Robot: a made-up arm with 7 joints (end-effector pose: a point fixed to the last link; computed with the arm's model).
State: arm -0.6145 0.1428 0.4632 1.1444 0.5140 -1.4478 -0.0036
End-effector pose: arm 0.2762 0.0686 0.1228 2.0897 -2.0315 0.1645
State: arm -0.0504 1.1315 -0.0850 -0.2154 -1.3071 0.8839 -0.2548
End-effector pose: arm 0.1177 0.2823 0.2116 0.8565 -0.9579 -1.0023
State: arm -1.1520 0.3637 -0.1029 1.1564 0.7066 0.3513 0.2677
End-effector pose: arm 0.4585 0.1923 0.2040 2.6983 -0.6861 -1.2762
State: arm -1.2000 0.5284 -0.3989 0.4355 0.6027 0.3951 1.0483
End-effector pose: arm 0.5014 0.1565 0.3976 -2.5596 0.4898 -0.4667
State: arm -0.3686 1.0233 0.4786 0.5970 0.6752 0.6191 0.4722
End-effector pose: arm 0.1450 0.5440 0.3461 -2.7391 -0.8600 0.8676
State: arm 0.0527 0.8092 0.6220 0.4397 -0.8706 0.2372 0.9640
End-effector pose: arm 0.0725 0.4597 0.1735 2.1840 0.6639 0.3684
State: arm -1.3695 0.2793 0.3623 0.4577 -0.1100 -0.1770 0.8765
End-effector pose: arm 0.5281 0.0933 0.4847 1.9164 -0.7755 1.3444
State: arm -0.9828 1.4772 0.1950 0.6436 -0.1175 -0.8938 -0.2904
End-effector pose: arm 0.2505 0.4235 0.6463 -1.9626 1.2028 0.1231
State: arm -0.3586 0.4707 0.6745 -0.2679 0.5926 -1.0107 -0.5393
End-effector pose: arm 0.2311 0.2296 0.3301 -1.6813 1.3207 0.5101
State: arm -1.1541 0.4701 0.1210 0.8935 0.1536 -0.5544 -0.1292
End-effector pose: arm 0.4920 0.1574 0.3327 2.3152 -1.9568 -0.0227
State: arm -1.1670 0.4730 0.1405 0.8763 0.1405 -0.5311 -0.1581
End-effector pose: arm 0.4953 0.1590 0.3421 2.3006 -1.9621 -0.0062
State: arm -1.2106 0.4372 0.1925 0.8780 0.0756 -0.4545 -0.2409
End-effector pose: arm 0.5074 0.1434 0.3508 2.1616 -1.9581 0.0310
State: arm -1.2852 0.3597 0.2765 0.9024 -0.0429 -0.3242 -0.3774
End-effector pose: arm 0.5256 0.1029 0.3585 1.8583 -1.9728 0.0830
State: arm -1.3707 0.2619 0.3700 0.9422 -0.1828 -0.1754 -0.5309
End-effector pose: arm 0.5393 0.0414 0.3671 1.4482 -2.0148 0.1311
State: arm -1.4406 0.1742 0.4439 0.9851 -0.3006 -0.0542 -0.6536
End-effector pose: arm 0.5418 -0.0202 0.3762 1.0708 -2.0485 0.1612
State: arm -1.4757 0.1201 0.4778 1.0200 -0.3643 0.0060 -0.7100
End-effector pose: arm 0.5379 -0.0589 0.3788 0.8592 -2.0486 0.1677
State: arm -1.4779 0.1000 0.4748 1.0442 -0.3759 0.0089 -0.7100
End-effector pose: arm 0.5343 -0.0720 0.3722 0.8187 -2.0293 0.1526
